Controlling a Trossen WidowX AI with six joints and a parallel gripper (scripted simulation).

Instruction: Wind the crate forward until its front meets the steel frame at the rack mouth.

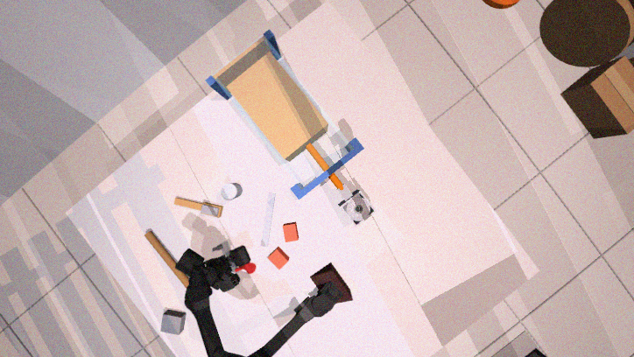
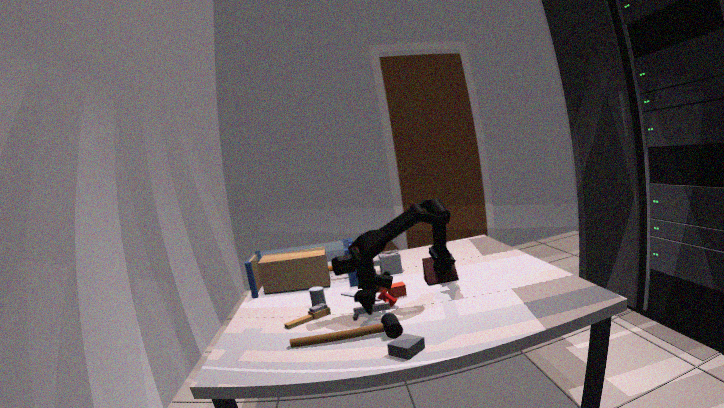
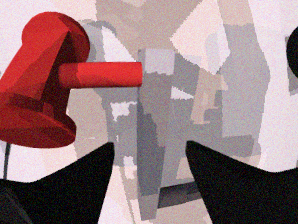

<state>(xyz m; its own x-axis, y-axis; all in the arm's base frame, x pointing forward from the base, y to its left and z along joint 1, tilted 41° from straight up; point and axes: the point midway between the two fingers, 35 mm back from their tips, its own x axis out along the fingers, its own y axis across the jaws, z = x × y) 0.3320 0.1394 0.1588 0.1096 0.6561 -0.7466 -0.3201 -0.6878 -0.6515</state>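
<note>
Now: the red knob 6 cm behind my gripper tip, 2 cm to the right of it and 2 cm above it. The rest, counted from my gripper tip: grey block (33 cm to the left, 4 cm behind, 1 cm above); grey crank bar (2 cm behind, 1 cm to the right, 1 cm above); flat grey bar (20 cm to the right, 1 cm below, 1 cm ahead).
</note>
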